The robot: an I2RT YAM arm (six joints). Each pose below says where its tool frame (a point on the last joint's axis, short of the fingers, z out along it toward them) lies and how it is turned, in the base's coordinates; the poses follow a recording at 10 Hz.
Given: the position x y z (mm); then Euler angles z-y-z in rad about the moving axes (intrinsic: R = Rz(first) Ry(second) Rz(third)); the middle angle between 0 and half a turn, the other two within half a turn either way.
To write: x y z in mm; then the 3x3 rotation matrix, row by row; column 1 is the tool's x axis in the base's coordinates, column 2 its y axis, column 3 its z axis. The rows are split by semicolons. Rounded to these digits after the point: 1 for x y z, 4 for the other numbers.
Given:
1: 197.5, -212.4, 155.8, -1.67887, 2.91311, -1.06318
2: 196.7, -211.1, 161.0, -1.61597, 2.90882, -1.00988
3: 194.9, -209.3, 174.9, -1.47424, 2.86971, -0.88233
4: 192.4, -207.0, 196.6, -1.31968, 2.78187, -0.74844
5: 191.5, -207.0, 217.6, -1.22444, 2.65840, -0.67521
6: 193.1, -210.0, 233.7, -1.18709, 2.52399, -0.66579
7: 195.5, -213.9, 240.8, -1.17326, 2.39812, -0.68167
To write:
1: 197.5, -212.4, 155.8; -0.8177, 0.5751, -0.0244; 0.5650, 0.7938, -0.2252; -0.1101, -0.1979, -0.9740
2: 196.7, -211.1, 161.0; -0.8225, 0.5686, -0.0104; 0.5553, 0.7991, -0.2304; -0.1227, -0.1953, -0.9730
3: 194.9, -209.3, 174.9; -0.8276, 0.5607, 0.0259; 0.5347, 0.8016, -0.2673; -0.1706, -0.2074, -0.9633
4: 192.4, -207.0, 196.6; -0.8296, 0.5515, 0.0875; 0.4952, 0.7990, -0.3410; -0.2579, -0.2395, -0.9360
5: 191.5, -207.0, 217.6; -0.8226, 0.5463, 0.1577; 0.4380, 0.7856, -0.4370; -0.3627, -0.2904, -0.8855
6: 193.1, -210.0, 233.7; -0.8128, 0.5407, 0.2168; 0.3633, 0.7614, -0.5370; -0.4554, -0.3577, -0.8153
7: 195.5, -213.9, 240.8; -0.8023, 0.5364, 0.2620; 0.2831, 0.7283, -0.6241; -0.5256, -0.4265, -0.7361
